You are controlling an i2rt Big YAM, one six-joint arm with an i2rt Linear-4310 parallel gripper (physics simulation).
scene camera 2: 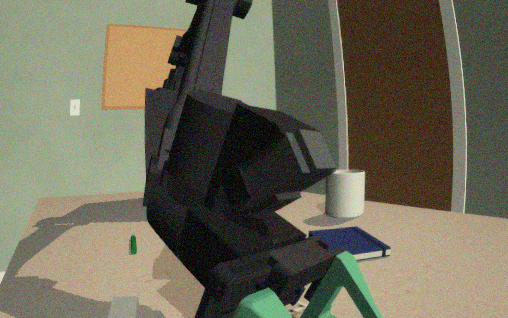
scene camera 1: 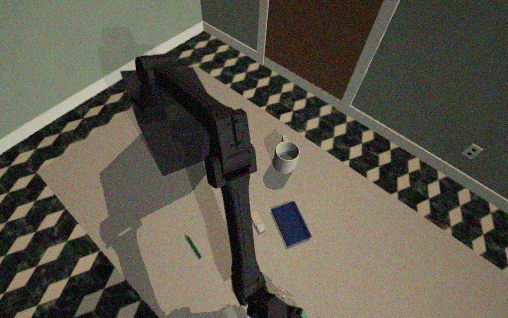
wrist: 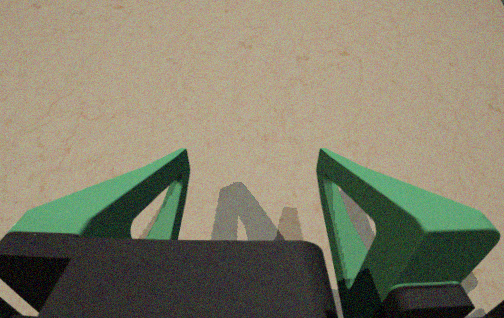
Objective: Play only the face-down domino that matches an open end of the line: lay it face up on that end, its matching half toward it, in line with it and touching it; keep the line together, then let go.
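Frame: origin at the arm's base, x back, y up, z left, level; centimetres.
Seen in the pictures: gripper, between the fingertips: (wrist: pixel 253 158); arm's base, origin of its link: (scene camera 2: pixel 174 98) (scene camera 1: pixel 154 98).
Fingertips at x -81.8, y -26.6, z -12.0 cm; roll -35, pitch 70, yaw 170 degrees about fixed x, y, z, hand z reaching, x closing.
Note:
Pixels of each thing's middle, then the offset from my fingertips to it.
- plain pale tile, middle of its body: (scene camera 2: pixel 124 312) (scene camera 1: pixel 231 315) dx +20.2, dy -2.4, dz -11.4 cm
- blue book, middle of its body: (scene camera 2: pixel 346 242) (scene camera 1: pixel 291 223) dx +27.0, dy -2.3, dz +23.6 cm
- white mug, middle of its body: (scene camera 2: pixel 344 191) (scene camera 1: pixel 285 153) dx +46.7, dy +2.0, dz +41.8 cm
- green pencil, middle of its body: (scene camera 2: pixel 133 242) (scene camera 1: pixel 192 244) dx +45.5, dy -2.5, dz -6.3 cm
My gripper (wrist: pixel 253 158) is open, with its green fingers wide apart above the table and nothing between them. Its shadow falls on the table below in the wrist view. Pale tiles with small dark marks (scene camera 1: pixel 283 293) show beside the gripper in scene camera 1, and part of them (scene camera 2: pixel 299 306) shows between the fingers in scene camera 2; the arm hides the rest of the line. A plain pale tile (scene camera 2: pixel 124 306) lies in shadow at the bottom of scene camera 2. Another pale tile (scene camera 1: pixel 258 222) lies between the arm and the blue book. Pip counts cannot be read. No domino shows in the wrist view.
The blue book (scene camera 1: pixel 291 224) (scene camera 2: pixel 350 241) lies flat beside the arm. A white mug (scene camera 1: pixel 286 157) (scene camera 2: pixel 345 193) stands farther back. A green pencil (scene camera 1: pixel 193 247) (scene camera 2: pixel 133 245) lies on the other side of the arm. The arm's own shadow covers part of the table.

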